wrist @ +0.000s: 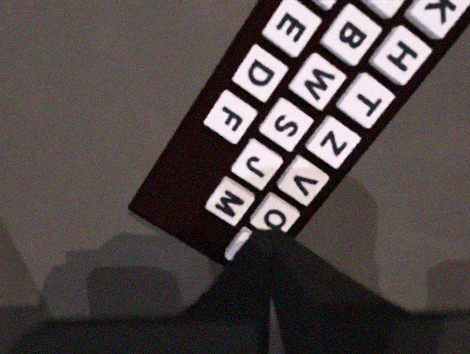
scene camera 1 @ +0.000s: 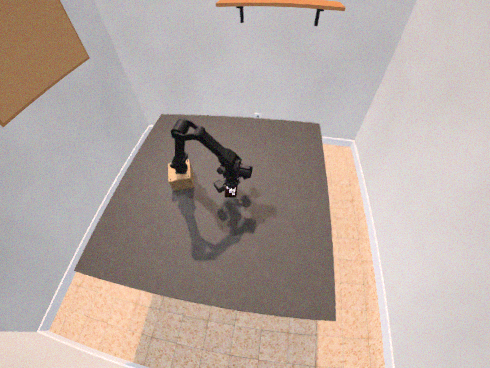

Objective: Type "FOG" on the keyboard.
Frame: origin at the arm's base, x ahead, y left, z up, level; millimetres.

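Seen in the pictures: gripper, fingertip midpoint: (wrist: 266,241) (scene camera 1: 232,188); arm's base at its link origin: (scene camera 1: 181,169).
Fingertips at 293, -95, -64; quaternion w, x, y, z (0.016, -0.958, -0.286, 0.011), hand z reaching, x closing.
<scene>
Offsets run from my fingertips to a thing's top centre, as dx, dy, dz. Level surfaces: height alone.
The keyboard {-10, +65, -23} (scene camera 1: 230,192) (wrist: 175,187) is a dark red-brown board with white letter keys, lying on the dark table top. In the wrist view it runs diagonally from the lower middle to the upper right. The F key {-30, +25, -23} (wrist: 230,117) is near its left edge, and the O key {+6, +1, -23} (wrist: 275,216) is at the lower end of the right-hand row. The G key does not show in the wrist view. My gripper (scene camera 1: 231,184) (wrist: 266,241) is shut and empty. Its tips cover the lower edge of the O key and part of another key beside it; whether they touch is unclear.
Keys M {-13, -3, -23} (wrist: 230,201), V {+6, +19, -23} (wrist: 303,180) and J {-12, +15, -23} (wrist: 257,164) lie close to the fingertips. The arm's wooden base block (scene camera 1: 180,179) stands on the dark table top {dz -39} (scene camera 1: 280,160). Shadows of the arm fall across it.
</scene>
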